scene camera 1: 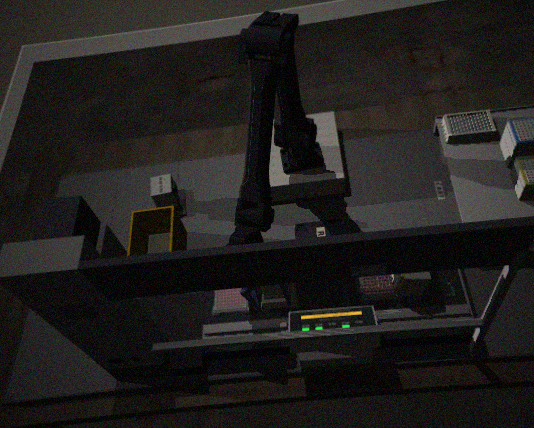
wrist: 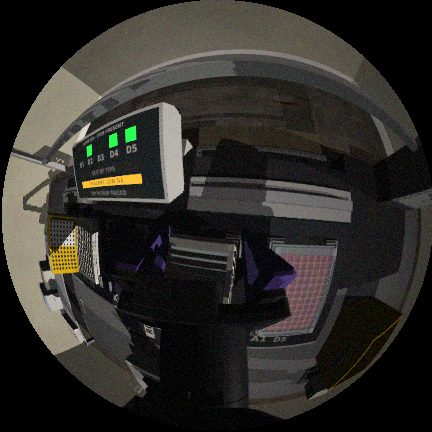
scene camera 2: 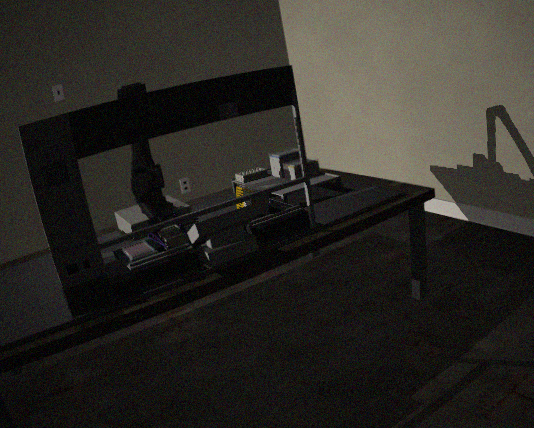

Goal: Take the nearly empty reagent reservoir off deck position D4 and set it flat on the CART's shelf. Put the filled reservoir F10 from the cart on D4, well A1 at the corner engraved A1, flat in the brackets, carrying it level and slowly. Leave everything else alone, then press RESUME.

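Where they show: gripper, between the fingertips: [scene camera 1: 275,308] [wrist: 205,227] [scene camera 2: 176,240]; arm's base, origin of its link: [scene camera 1: 301,159].
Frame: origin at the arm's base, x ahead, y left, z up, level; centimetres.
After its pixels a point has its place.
The D4 reservoir [wrist: 202,250] @(x 44.5, y -13.2, z -0.1 cm) [scene camera 1: 273,301] @(x 45.6, y -14.1, z 2.3 cm), a pale ribbed tray, sits flat on the deck beside the pink plate at D5. My gripper [wrist: 205,227] @(x 47.1, y -14.0, z 1.4 cm) [scene camera 1: 268,295] is low over it, with one purple finger on each side; the fingers are apart and do not clamp it. The arm hides part of the reservoir. The status panel [wrist: 122,155] @(x 54.6, y -5.8, z 6.1 cm) [scene camera 1: 332,319] @(x 59.9, y -1.5, z 18.9 cm) shows an amber bar reading reagent low D4 and green lamps at D2, D4 and D5. A button block with a label beginning R [scene camera 1: 320,231] @(x 23.1, y 1.2, z -5.3 cm) lies behind the beam. I cannot make out reservoir F10 or the cart for certain.
The pink plate [wrist: 307,280] [scene camera 1: 230,300] is right beside one finger. A dark beam [scene camera 1: 310,255] @(x 60.1, y -4.0, z 46.1 cm) [scene camera 2: 200,110] crosses above the deck. A yellow-rimmed bin [scene camera 1: 151,230] @(x 14.5, y -46.7, z -2.1 cm) [wrist: 360,340] @(x 28.5, y -38.1, z 4.6 cm) stands at the side. A yellow tip rack [wrist: 63,250] @(x 41.3, y 16.7, z 4.4 cm) and a white rack [scene camera 1: 469,126] @(x 2.1, y 48.0, z 2.7 cm) stand on the other side.
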